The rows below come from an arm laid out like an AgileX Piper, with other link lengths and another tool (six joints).
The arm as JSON. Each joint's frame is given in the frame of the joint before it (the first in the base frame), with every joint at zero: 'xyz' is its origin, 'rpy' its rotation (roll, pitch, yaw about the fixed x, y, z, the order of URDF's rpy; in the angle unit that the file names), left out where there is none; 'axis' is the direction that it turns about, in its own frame. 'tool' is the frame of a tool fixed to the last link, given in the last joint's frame.
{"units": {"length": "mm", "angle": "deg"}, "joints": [
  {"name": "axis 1", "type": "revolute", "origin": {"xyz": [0.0, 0.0, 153.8]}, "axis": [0.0, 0.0, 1.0]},
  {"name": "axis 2", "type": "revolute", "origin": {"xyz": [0.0, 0.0, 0.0], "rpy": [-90.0, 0.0, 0.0]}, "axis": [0.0, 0.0, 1.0]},
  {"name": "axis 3", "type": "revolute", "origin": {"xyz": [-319.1, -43.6, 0.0]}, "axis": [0.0, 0.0, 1.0]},
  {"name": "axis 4", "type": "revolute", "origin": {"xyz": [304.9, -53.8, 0.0], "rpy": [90.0, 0.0, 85.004]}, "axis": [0.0, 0.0, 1.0]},
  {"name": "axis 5", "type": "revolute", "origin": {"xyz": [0.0, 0.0, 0.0], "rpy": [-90.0, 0.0, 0.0]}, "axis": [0.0, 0.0, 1.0]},
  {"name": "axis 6", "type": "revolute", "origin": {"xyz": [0.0, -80.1, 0.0], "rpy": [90.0, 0.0, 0.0]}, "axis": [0.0, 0.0, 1.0]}
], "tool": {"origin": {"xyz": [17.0, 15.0, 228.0], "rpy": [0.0, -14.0, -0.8]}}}
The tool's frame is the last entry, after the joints.
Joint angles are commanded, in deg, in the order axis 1, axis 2, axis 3, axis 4, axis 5, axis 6. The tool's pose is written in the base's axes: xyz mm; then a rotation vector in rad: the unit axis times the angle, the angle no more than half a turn. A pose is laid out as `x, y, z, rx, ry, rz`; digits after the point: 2 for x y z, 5 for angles.
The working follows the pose.
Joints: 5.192, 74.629, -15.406, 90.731, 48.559, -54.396
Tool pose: 244.31, 268.84, 85.46, 0.44087, 2.32120, 1.23354
Where each joint sits with the arm in this pose, in the base's axes (m; each line is computed from the numbers above, not from the rounded line before):
axis 1: 0.0000 0.0000 0.1538
axis 2: 0.0000 0.0000 0.1538
axis 3: -0.0424 -0.0038 0.4730
axis 4: 0.1590 0.0145 0.2386
axis 5: 0.1590 0.0145 0.2386
axis 6: 0.1851 0.0771 0.1960
the tool: 0.2443 0.2688 0.0855

